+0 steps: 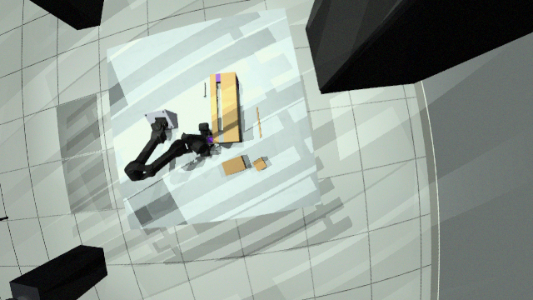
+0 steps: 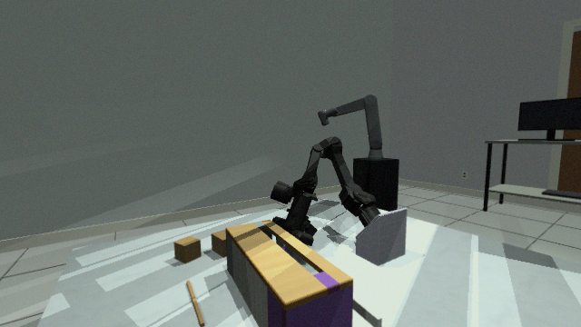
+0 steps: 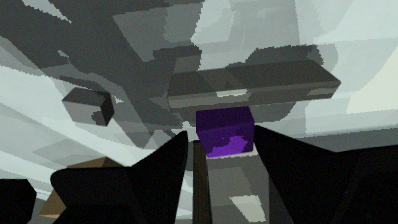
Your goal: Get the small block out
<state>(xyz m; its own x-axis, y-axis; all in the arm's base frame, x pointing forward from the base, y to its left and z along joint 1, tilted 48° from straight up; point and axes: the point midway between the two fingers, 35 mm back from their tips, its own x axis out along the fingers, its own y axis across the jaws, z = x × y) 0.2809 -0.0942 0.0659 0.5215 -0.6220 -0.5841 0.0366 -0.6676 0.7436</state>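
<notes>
The purple block lies 2 cm behind my gripper tip. Also, from my gripper tip: wooden-topped box: 5 cm ahead, 17 cm to the left, 5 cm above; then grey piece: 3 cm behind, 9 cm to the right, 1 cm below; then thin wooden stick: 27 cm ahead, 10 cm to the left, 1 cm below.
</notes>
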